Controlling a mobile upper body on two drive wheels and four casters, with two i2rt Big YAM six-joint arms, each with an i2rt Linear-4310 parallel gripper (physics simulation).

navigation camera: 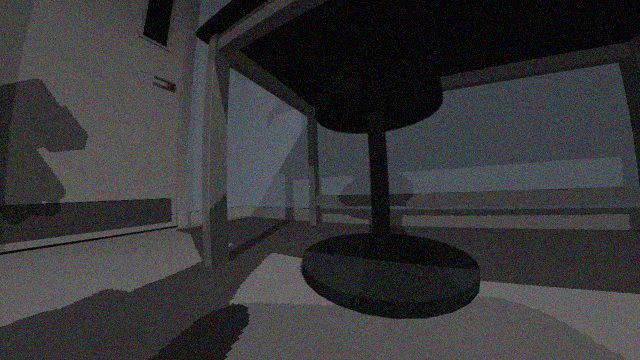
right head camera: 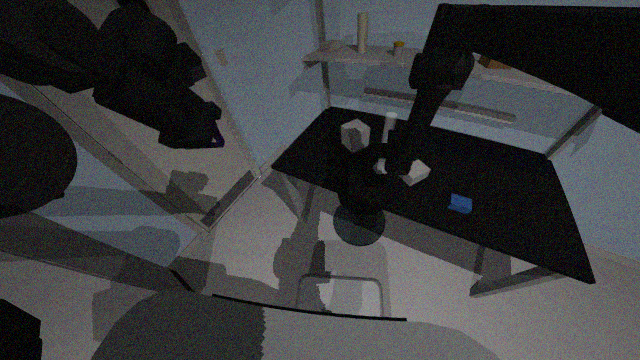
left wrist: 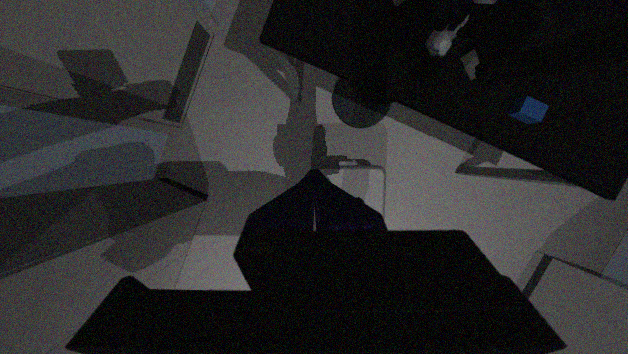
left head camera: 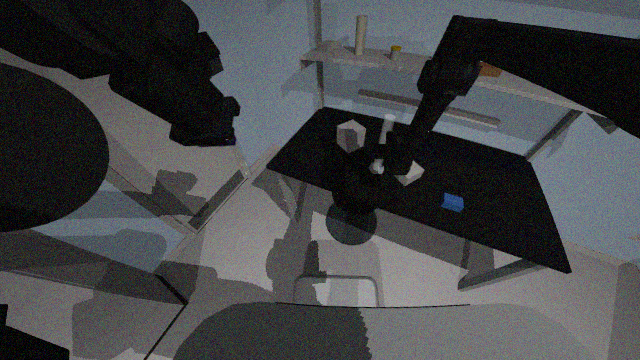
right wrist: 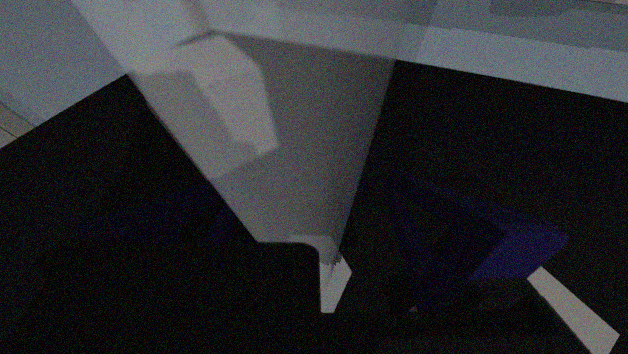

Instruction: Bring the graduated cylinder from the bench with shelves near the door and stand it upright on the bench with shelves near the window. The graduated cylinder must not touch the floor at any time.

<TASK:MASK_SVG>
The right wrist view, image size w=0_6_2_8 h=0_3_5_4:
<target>my right gripper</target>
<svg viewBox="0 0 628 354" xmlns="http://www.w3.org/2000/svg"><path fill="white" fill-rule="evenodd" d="M592 353L527 279L567 244L569 237L546 218L434 185L394 169L388 169L384 189L418 312L322 313L319 252L313 246L300 242L231 242L237 217L225 201L213 226L202 242L180 242L179 232L181 228L222 199L209 181L81 221L33 262L33 267L38 272L75 296L73 301L44 333L54 339L41 354ZM403 196L446 224L449 228L450 238L438 258L416 226Z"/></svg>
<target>graduated cylinder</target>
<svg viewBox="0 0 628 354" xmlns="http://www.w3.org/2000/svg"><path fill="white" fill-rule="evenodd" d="M70 0L124 73L255 241L300 242L313 246L319 252L321 312L334 313L352 273L339 249L340 246L342 248L344 231L349 221L349 215L361 176L364 186L364 166L414 0Z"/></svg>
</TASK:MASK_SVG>
